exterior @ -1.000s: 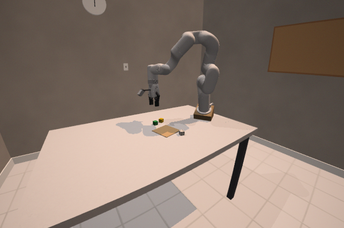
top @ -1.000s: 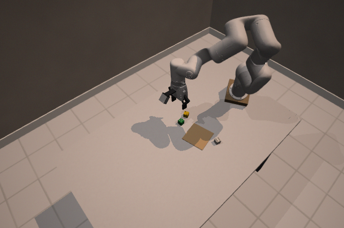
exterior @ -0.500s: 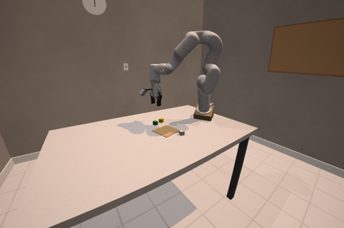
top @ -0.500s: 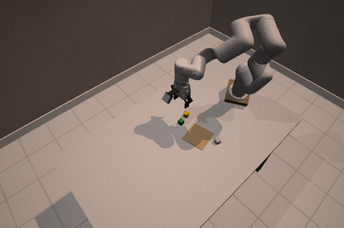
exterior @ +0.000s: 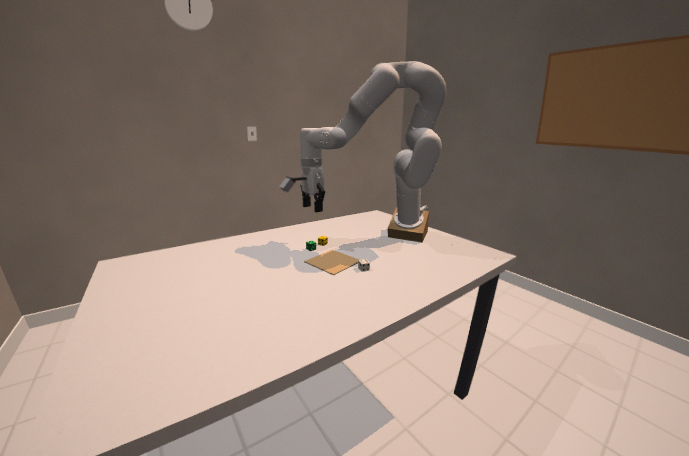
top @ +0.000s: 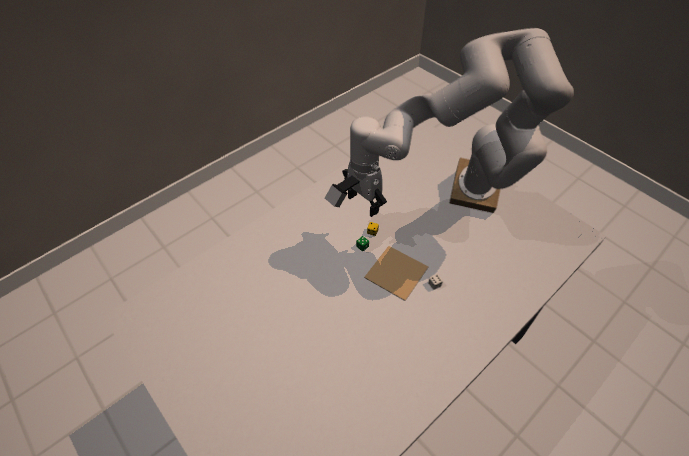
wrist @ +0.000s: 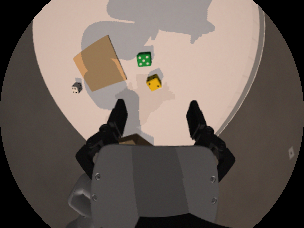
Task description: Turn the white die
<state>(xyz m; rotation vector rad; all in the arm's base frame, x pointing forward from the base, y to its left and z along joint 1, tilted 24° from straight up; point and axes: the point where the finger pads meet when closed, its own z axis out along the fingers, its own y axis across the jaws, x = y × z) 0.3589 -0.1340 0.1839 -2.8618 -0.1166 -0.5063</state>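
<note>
Right now my hand is 4 cm past the yellow die and 14 cm above it. From my hand the other things lie so: green die (2 cm ahead, 3 cm to the left, 14 cm below); white die (7 cm behind, 27 cm to the left, 14 cm below); mat (17 cm to the left, 16 cm below).
</note>
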